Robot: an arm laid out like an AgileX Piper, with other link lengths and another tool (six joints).
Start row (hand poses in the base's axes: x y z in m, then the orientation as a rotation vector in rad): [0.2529, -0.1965, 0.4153, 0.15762, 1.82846, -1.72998]
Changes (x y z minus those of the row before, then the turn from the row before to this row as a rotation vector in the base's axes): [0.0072, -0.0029, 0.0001, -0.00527, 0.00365, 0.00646]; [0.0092, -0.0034, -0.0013, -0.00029, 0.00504, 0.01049]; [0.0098, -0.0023, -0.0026, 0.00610, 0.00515, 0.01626]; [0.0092, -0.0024, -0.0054, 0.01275, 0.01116, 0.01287]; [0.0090, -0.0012, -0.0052, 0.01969, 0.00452, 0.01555]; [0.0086, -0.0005, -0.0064, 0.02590, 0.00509, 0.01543]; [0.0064, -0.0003, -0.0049, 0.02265, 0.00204, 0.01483]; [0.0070, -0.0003, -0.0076, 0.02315, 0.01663, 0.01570]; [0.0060, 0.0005, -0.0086, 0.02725, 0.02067, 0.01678]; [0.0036, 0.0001, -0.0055, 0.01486, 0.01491, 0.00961]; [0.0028, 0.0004, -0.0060, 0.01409, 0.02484, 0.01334]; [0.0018, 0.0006, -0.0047, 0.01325, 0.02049, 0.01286]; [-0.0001, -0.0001, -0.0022, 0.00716, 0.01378, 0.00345]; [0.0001, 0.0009, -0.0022, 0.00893, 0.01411, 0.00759]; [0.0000, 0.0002, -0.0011, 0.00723, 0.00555, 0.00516]
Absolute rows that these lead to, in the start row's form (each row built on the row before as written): [0.2601, -0.1994, 0.4154, 0.14636, 1.82496, -1.73160]; [0.2693, -0.2028, 0.4141, 0.13219, 1.82595, -1.72651]; [0.2791, -0.2051, 0.4115, 0.11518, 1.83126, -1.71175]; [0.2883, -0.2075, 0.4061, 0.09907, 1.84738, -1.69534]; [0.2973, -0.2087, 0.4009, 0.08882, 1.86377, -1.66837]; [0.3059, -0.2092, 0.3945, 0.08080, 1.88552, -1.63578]; [0.3123, -0.2095, 0.3896, 0.07445, 1.90204, -1.60541]; [0.3193, -0.2098, 0.3820, 0.05594, 1.92946, -1.57843]; [0.3253, -0.2093, 0.3734, 0.03489, 1.96253, -1.54761]; [0.3289, -0.2092, 0.3679, 0.02012, 1.98305, -1.53134]; [0.3317, -0.2088, 0.3619, -0.00633, 2.00949, -1.51609]; [0.3335, -0.2082, 0.3572, -0.02946, 2.03177, -1.50040]; [0.3334, -0.2083, 0.3550, -0.04051, 2.04691, -1.49467]; [0.3335, -0.2074, 0.3528, -0.05537, 2.06228, -1.48457]; [0.3335, -0.2072, 0.3517, -0.06199, 2.07032, -1.47538]
